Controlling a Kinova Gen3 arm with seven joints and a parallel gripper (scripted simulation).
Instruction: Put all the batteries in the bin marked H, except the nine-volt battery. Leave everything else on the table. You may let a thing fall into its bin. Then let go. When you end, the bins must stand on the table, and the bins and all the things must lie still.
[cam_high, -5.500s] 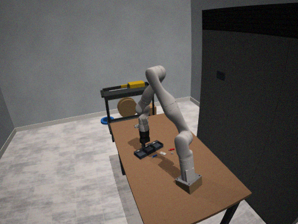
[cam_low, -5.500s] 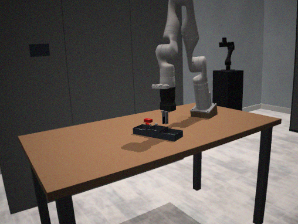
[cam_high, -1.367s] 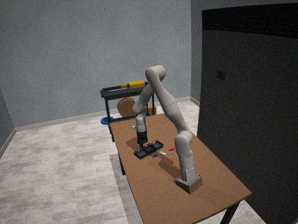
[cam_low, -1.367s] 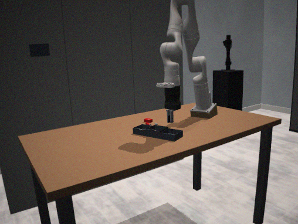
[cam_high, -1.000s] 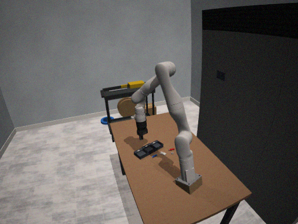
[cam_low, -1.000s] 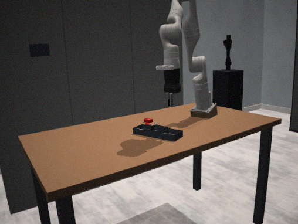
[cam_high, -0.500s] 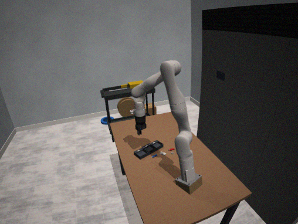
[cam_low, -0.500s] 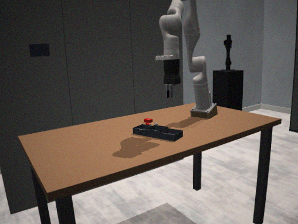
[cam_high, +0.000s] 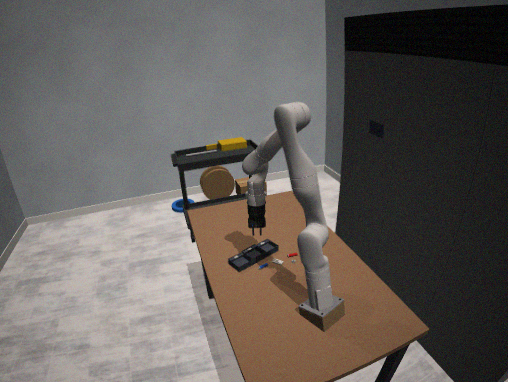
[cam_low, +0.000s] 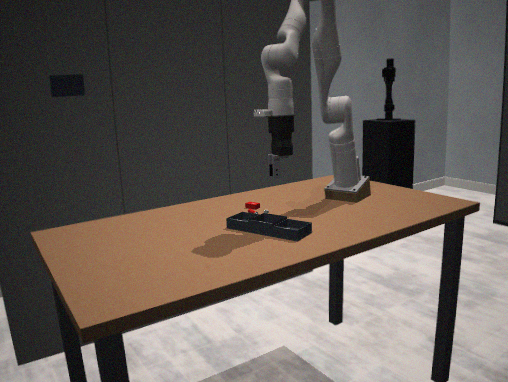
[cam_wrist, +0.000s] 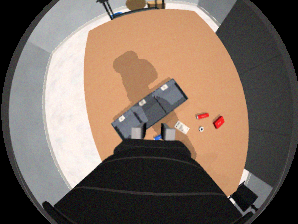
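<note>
My hand is 2 cm past the red piece, 17 cm to the left of it and 17 cm above it. The rest, counted from my hand: blue battery: 5 cm behind, 1 cm to the right, 17 cm below; long bin: 4 cm ahead, 1 cm to the left, 16 cm below; white piece: 4 cm behind, 9 cm to the right, 17 cm below.
</note>
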